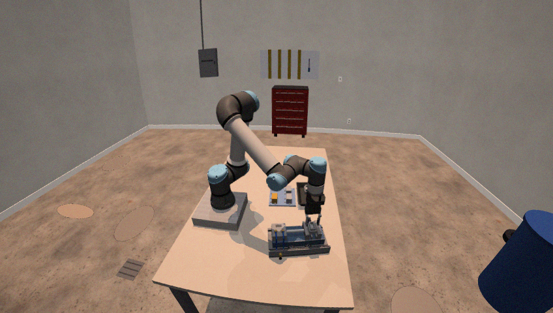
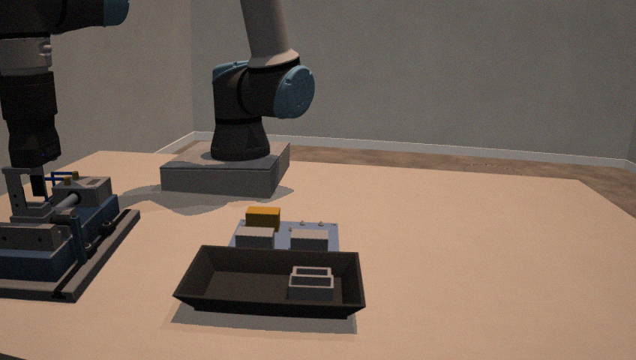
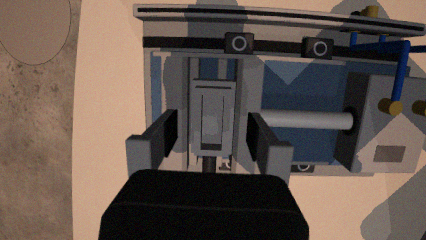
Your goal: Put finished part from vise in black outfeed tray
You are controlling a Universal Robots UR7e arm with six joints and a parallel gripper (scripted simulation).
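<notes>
Now: hand 100 mm above the vise, 70 mm past it and 10 mm to the left of it. From my hand the other things lie so: brass block: 310 mm to the left, 230 mm behind, 110 mm below; then blue fixture plate: 360 mm to the left, 190 mm behind, 130 mm below.
</notes>
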